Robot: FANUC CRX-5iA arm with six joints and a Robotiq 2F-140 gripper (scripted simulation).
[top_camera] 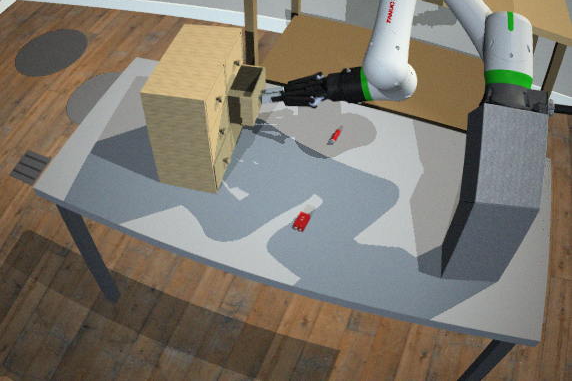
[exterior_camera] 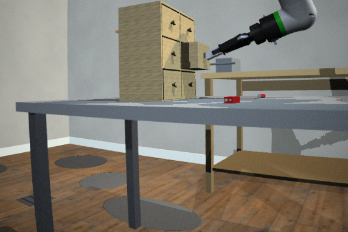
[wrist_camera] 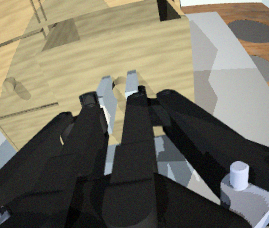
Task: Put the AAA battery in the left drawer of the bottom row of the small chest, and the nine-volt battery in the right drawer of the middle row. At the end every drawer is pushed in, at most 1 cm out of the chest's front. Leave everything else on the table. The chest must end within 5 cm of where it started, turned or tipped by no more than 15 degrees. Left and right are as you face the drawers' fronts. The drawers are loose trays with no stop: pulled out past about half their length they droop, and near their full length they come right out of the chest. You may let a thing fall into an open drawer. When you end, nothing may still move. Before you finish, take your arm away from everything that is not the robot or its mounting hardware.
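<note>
Now: the red nine-volt battery 27 cm to the left of my hand, 17 cm behind it and 16 cm below it.
</note>
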